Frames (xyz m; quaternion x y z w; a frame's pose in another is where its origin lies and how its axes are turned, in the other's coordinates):
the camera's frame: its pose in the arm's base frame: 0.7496 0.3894 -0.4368 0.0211 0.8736 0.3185 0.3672
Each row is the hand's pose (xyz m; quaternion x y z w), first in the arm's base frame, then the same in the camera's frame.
Working: the arm's base frame: its pose in the camera's frame: 0.1669 0.0875 -0.9321 -0.0211 -0.8736 -0.3185 0.3672

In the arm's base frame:
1: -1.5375 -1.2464 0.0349 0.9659 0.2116 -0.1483 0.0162
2: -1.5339 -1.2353 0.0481 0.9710 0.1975 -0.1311 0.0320
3: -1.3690 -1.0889 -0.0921 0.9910 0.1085 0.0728 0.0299
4: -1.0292 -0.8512 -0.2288 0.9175 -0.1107 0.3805 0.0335
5: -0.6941 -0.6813 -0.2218 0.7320 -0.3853 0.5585 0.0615
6: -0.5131 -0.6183 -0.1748 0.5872 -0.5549 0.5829 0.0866
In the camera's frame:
1: 0.9289 -0.5819 -2.6320 0.5513 -0.2472 0.7798 0.1640
2: 0.9210 -0.5662 -2.6306 0.5333 -0.2675 0.7858 0.1630
3: 0.9285 -0.5624 -2.3695 0.3342 -0.3004 0.8807 0.1499
4: 0.8309 -0.5183 -1.9462 -0.0315 -0.3541 0.9330 0.0561
5: 0.6280 -0.4450 -1.6384 0.3432 0.4166 -0.8331 0.1207
6: 0.4836 -0.4036 -1.5106 0.4722 0.4542 -0.7112 0.2549

